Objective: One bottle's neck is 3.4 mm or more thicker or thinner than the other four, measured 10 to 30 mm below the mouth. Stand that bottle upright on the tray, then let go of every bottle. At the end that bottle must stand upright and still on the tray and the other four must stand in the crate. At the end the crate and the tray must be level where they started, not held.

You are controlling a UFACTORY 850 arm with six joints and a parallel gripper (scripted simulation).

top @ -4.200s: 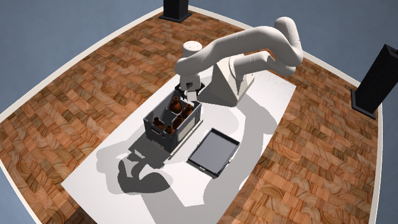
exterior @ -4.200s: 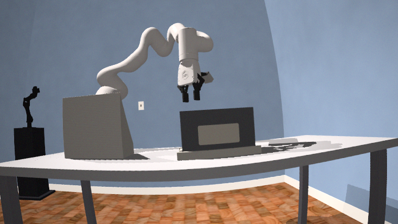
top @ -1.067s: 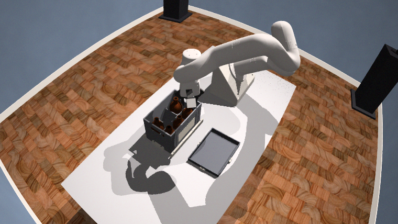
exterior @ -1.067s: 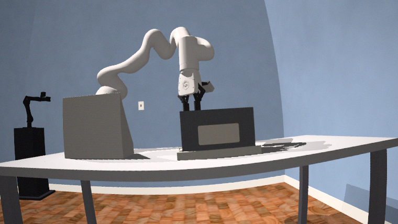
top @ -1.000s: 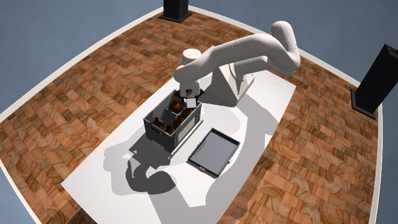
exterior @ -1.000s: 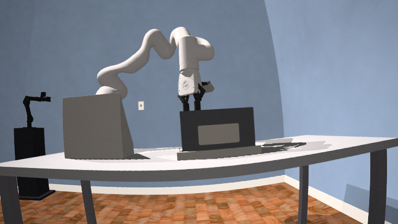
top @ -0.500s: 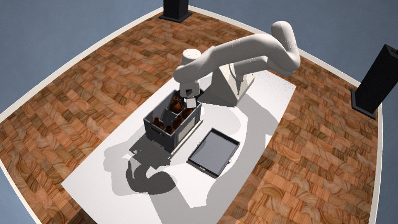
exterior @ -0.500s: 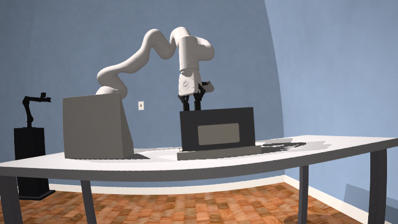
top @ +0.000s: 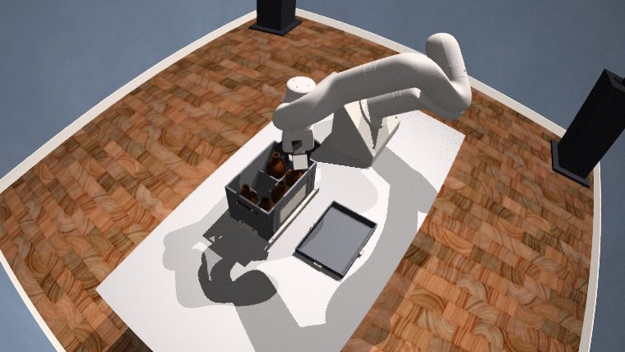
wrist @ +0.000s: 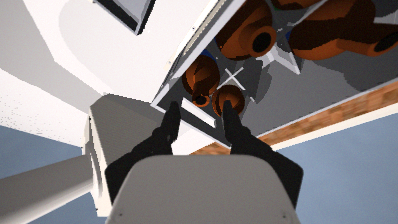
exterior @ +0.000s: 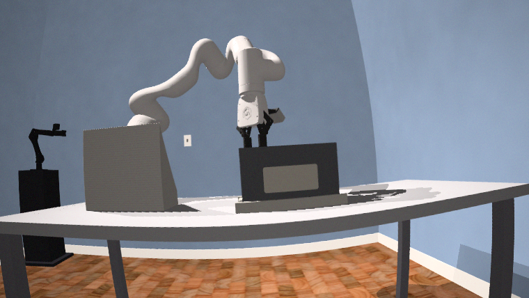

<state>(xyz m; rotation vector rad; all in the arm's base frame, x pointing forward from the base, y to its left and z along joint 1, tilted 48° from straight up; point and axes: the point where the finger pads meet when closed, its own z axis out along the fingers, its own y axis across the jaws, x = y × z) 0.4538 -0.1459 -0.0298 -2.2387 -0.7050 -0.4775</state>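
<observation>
The dark grey crate is 80 mm ahead of my hand, 50 mm to the right of it and 110 mm below it. Also, from my hand: dark tray 100 mm ahead, 220 mm to the left, 190 mm below; bottle 180 mm ahead, 20 mm to the right, 110 mm below.
</observation>
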